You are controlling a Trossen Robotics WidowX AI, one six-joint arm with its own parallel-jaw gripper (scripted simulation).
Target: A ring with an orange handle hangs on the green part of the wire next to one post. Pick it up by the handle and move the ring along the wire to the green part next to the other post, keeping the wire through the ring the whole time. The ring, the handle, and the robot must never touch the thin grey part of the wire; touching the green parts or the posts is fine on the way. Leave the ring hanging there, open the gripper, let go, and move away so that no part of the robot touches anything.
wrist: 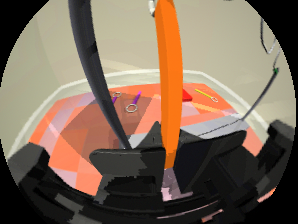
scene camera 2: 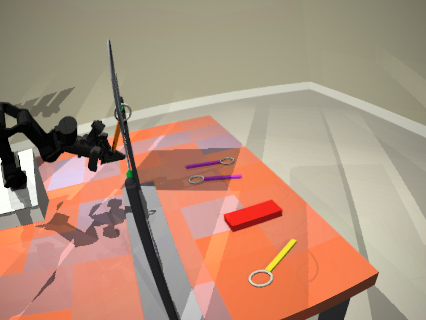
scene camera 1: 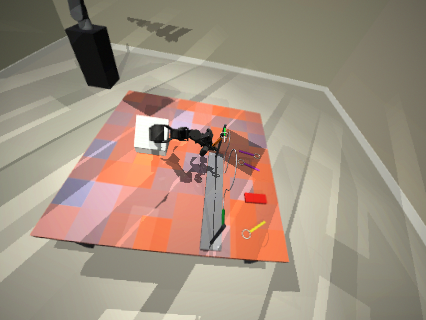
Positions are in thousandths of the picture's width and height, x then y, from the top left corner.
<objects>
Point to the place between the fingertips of my gripper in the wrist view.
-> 535, 556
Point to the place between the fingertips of my gripper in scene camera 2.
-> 295, 492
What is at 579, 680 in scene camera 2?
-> A red block.
</objects>
